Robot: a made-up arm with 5 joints. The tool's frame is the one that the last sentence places.
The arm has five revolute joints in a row. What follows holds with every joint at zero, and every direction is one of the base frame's.
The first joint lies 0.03 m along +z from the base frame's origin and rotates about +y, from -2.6 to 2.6 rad.
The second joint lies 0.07 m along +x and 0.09 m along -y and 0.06 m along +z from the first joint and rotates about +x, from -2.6 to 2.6 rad.
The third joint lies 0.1 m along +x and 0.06 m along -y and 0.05 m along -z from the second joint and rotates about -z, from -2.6 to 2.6 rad.
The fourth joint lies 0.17 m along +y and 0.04 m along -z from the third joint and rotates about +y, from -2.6 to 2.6 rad.
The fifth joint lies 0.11 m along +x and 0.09 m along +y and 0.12 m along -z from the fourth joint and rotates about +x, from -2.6 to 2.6 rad.
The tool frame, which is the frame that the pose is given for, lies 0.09 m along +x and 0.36 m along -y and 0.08 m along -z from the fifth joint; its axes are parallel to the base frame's.
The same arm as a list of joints. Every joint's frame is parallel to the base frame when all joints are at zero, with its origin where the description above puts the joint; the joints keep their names.
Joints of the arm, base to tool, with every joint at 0 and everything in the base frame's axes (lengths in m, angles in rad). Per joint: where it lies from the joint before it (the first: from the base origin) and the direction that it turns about. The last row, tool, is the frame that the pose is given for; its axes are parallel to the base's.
joint 1: xyz 0 0 0.03 axis +y
joint 2: xyz 0.07 -0.09 0.06 axis +x
joint 3: xyz 0.1 -0.06 -0.05 axis -z
joint 4: xyz 0 0.17 -0.04 axis +y
joint 5: xyz 0.11 0.09 -0.12 axis +x
tool: xyz 0.09 -0.36 -0.08
Joint limits (rad, base to tool): -2.6..2.6 -2.6..2.6 -2.6..2.6 -2.6..2.6 -2.6..2.6

